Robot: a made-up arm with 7 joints. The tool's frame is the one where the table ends. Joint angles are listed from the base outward.
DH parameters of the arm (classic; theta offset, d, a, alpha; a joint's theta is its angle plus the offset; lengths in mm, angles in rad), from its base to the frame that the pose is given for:
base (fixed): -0.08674 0 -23.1 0
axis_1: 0.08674 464 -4 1.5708
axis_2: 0 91 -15 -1.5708
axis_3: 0 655 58 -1.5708
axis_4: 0 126 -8 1.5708
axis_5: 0 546 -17 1.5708
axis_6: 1.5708 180 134 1.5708
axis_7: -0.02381 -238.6 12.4 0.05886
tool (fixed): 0.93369 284 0 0
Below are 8 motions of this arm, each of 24 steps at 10 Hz.
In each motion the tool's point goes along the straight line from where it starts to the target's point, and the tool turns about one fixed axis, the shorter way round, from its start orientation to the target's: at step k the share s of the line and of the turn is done. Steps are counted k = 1, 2, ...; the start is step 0. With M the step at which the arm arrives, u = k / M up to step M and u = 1 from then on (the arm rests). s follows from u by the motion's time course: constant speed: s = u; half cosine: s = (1 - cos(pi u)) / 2; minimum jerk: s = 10 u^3 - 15 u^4 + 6 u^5.
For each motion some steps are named. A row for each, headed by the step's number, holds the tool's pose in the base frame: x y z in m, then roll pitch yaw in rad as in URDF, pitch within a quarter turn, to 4 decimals.
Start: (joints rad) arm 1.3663 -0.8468 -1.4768 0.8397 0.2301 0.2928 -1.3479
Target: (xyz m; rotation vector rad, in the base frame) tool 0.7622 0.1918 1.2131 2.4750 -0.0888 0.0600
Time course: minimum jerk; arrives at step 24
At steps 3, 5, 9, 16, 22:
3: 0.7935 0.6562 1.1839 2.2324 -0.2387 0.9103
5: 0.7920 0.6333 1.1853 2.2479 -0.2363 0.8616
9: 0.7853 0.5339 1.1916 2.3128 -0.2173 0.6510
16: 0.7689 0.2909 1.2069 2.4425 -0.1207 0.1494
22: 0.7624 0.1942 1.2129 2.4776 -0.0668 -0.0444

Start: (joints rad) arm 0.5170 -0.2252 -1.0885 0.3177 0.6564 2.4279 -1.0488
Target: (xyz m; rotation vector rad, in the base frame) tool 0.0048 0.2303 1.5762 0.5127 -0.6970 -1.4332
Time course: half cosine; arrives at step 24
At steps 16, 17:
16: 0.0887 0.1383 1.5701 0.6606 0.1218 -1.9398
17: 0.0705 0.1583 1.5714 0.6944 0.0721 -1.8567

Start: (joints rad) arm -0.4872 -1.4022 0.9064 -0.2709 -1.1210 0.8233 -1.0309
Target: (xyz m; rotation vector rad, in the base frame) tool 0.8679 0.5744 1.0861 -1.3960 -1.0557 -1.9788
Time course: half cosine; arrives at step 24
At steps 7, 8, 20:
7: 0.8913 -0.5048 0.9915 2.6774 -1.1789 0.0635
8: 0.8897 -0.4318 0.9979 2.6665 -1.2185 0.1672
20: 0.8698 0.4845 1.0782 1.0814 -1.2557 2.8940

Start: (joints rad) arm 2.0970 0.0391 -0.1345 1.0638 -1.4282 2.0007 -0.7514
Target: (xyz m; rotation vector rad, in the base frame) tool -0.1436 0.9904 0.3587 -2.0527 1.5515 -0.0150
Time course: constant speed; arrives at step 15
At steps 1, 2, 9, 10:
1: -0.3042 0.3422 1.4783 1.1955 0.0347 -2.2638
2: -0.2927 0.3885 1.3983 1.3373 0.1255 -2.2468
9: -0.2124 0.7126 0.8385 2.5215 0.5454 -1.7576
10: -0.2010 0.7589 0.7585 2.7182 0.5485 -1.6495

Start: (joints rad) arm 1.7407 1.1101 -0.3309 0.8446 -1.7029 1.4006 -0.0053
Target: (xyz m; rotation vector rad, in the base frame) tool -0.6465 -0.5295 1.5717 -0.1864 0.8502 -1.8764
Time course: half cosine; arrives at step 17
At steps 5, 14, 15, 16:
5: -0.0768 -0.7777 1.4459 -0.5369 -0.1039 -2.2540
14: -0.5933 -0.5527 1.5599 -0.6929 0.2092 -2.0858
15: -0.6225 -0.5400 1.5664 -0.7004 0.2276 -2.0775
16: -0.6404 -0.5321 1.5704 -0.7049 0.2390 -2.0725

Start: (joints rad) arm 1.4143 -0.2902 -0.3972 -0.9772 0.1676 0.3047 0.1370
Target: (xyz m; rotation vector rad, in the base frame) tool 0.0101 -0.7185 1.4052 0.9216 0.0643 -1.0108
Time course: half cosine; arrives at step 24
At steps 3, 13, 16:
3: -0.1218 -0.1993 1.6067 -0.3314 -0.4833 -0.9016
13: -0.0495 -0.4838 1.4962 0.2752 0.0369 -1.0324
16: -0.0242 -0.5836 1.4576 0.4769 0.2243 -1.0018

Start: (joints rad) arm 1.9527 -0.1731 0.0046 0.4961 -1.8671 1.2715 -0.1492
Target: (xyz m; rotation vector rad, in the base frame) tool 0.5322 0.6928 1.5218 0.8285 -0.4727 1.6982
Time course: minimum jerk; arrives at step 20
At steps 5, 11, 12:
5: -0.2959 0.3719 1.6567 0.4384 -0.5081 -2.7208
11: 0.1564 0.5472 1.5830 0.1952 -0.6257 2.6168
12: 0.2390 0.5792 1.5696 0.1685 -0.6655 2.4371

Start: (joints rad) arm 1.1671 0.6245 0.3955 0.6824 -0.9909 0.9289 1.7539
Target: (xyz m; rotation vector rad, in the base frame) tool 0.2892 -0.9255 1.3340 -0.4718 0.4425 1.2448
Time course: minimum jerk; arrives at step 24
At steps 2, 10, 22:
2: -0.3712 -0.4993 1.6634 -0.3898 0.2901 -0.0994
10: -0.1445 -0.6456 1.5504 -0.3565 0.4278 0.3302
22: 0.2858 -0.9233 1.3357 -0.1216 0.5934 1.2423

